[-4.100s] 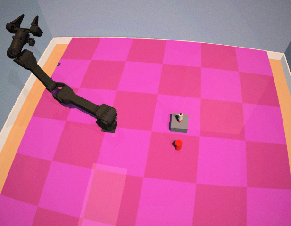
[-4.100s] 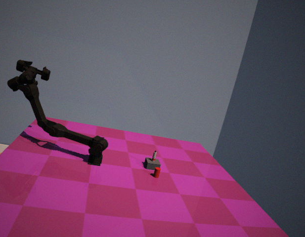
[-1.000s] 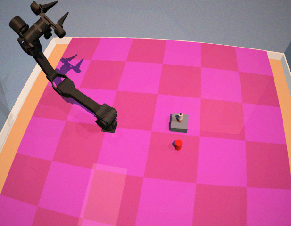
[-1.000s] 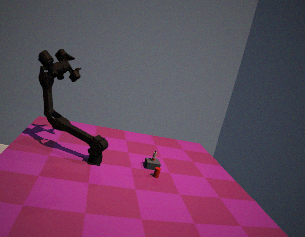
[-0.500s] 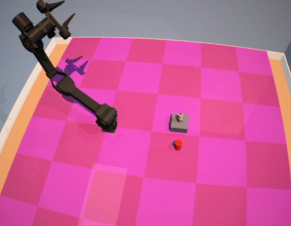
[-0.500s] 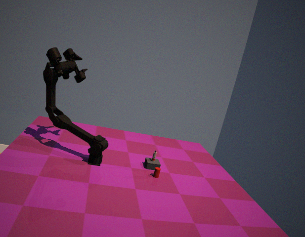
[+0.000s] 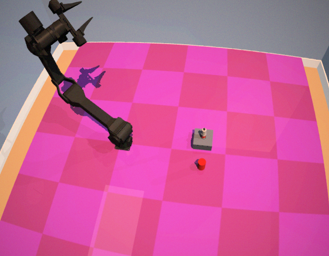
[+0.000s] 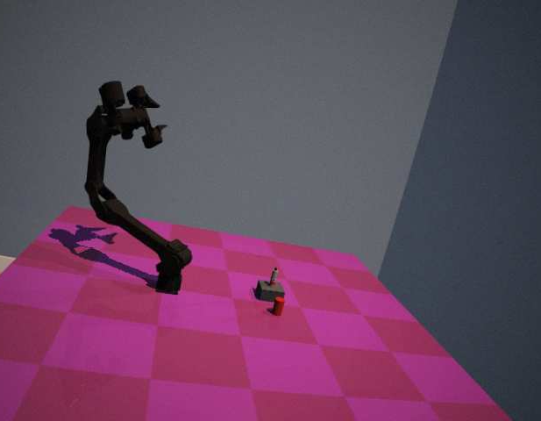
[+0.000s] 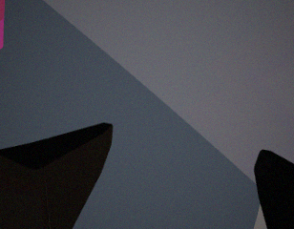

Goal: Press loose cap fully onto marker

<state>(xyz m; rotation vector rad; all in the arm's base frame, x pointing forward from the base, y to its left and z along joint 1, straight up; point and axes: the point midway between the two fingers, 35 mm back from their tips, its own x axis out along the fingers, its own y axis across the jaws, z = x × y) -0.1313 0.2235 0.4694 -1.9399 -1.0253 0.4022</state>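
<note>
The red cap is 440 mm ahead of my gripper tip, 320 mm to the right of it and 450 mm below it. Also, from my gripper tip: grey holder block 430 mm ahead, 200 mm to the right, 450 mm below.
</note>
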